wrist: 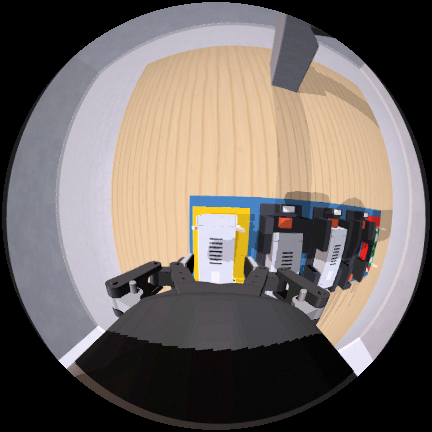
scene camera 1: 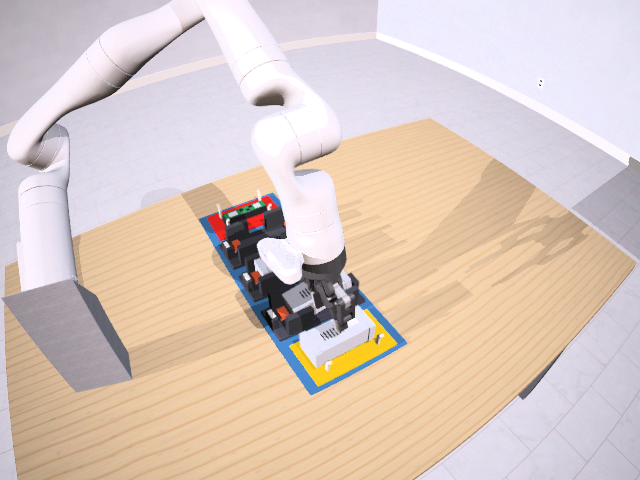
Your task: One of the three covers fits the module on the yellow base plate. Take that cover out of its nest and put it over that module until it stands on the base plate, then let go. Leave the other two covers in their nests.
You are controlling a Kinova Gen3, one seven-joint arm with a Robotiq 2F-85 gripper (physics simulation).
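Places are measured from the arm's base along level axes (x ahead, y up, z right), in centimetres.
Where they show: gripper, fingertip midpoint: point(wrist: 218, 262) point(scene camera 1: 331, 317); arm's base, link origin: point(scene camera 1: 54, 296).
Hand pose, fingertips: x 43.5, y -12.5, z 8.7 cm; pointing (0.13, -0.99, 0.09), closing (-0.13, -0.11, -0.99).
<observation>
Things, the pixels of their top centre, and the offset from my fingertips. "pt": a spot on its surface instead.
- white cover, top centre: point(wrist: 214, 259) point(scene camera 1: 338, 329) dz +0.7, dx +1.1, dy -3.1 cm
- yellow base plate, top centre: point(scene camera 1: 344, 345) point(wrist: 219, 253) dz +0.6, dx +2.6, dy -9.2 cm
- grey cover, top centre: point(wrist: 286, 277) point(scene camera 1: 317, 281) dz -10.3, dx +1.9, dy -2.4 cm
- light cover, top centre: point(scene camera 1: 285, 255) point(wrist: 333, 260) dz -20.9, dx -0.6, dy -4.5 cm
- black nest, surface spot: point(scene camera 1: 235, 254) pt dz -29.6, dx -9.4, dy -8.8 cm
- red plate, surface spot: point(scene camera 1: 214, 225) pt dz -41.8, dx -11.8, dy -9.2 cm
- green board, surface spot: point(scene camera 1: 250, 208) pt dz -42.1, dx -2.3, dy -7.2 cm
A white cover point(scene camera 1: 341, 343) point(wrist: 215, 230) with dark slots is over the yellow base plate point(scene camera 1: 356, 357) point(wrist: 242, 216) and appears to stand on it, upright. The module under it is hidden. My gripper point(scene camera 1: 330, 317) point(wrist: 218, 262) is open and empty, just above the cover, with the fingers spread towards its two long sides. A grey cover point(scene camera 1: 297, 297) point(wrist: 287, 245) sits in the black nest beside the yellow plate. Another light cover point(scene camera 1: 261, 267) point(wrist: 335, 252) sits in the middle nest, partly hidden by my arm in the scene view.
Posts point(scene camera 1: 327, 366) point(scene camera 1: 379, 338) stand up from the yellow plate near the cover. A black nest point(scene camera 1: 235, 254) without a visible cover stands towards the red plate point(scene camera 1: 214, 225), which bears a green board point(scene camera 1: 250, 208) and tall pins. A grey block point(scene camera 1: 72, 335) point(wrist: 292, 55) supports my arm's base.
</observation>
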